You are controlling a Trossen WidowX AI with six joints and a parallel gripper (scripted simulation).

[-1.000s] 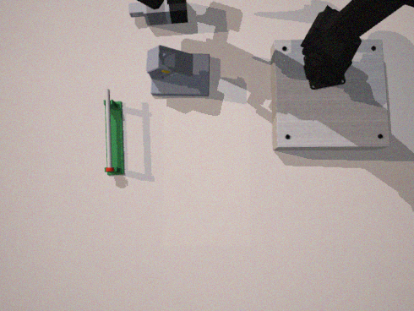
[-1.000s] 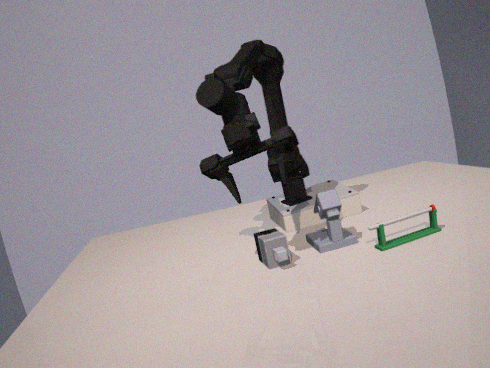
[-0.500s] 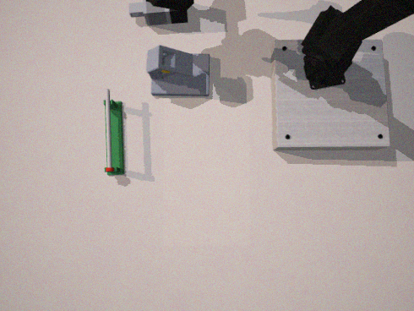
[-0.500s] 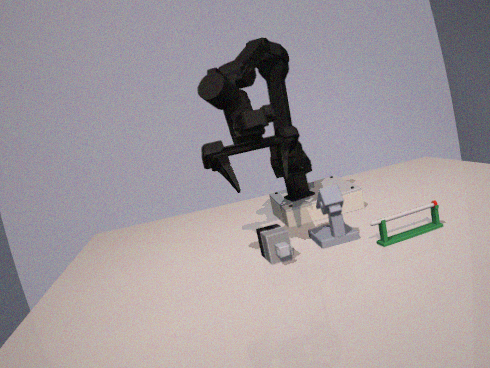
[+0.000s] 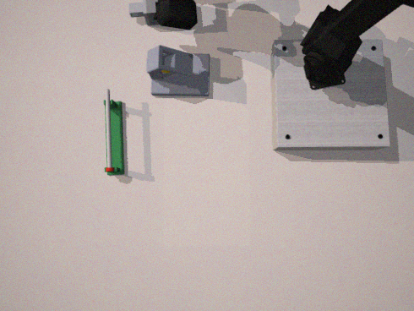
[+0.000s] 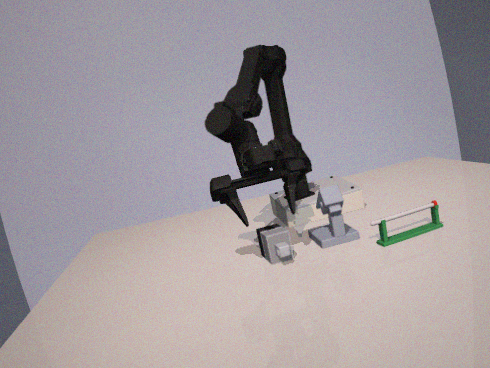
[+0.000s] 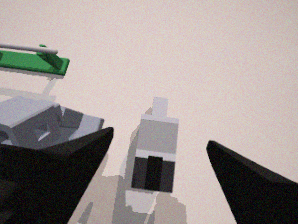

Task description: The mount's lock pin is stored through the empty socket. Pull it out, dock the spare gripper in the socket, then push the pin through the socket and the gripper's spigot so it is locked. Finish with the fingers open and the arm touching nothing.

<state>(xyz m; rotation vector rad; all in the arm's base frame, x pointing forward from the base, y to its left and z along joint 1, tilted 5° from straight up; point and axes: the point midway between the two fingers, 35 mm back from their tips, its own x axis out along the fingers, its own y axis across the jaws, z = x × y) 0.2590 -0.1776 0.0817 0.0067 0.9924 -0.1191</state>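
Right now my gripper tip is 50 mm above the spare gripper. The rest, counted from my gripper tip: grey mount 130 mm to the left, 30 mm below; then green cradle 230 mm to the left, 120 mm ahead, 60 mm below.
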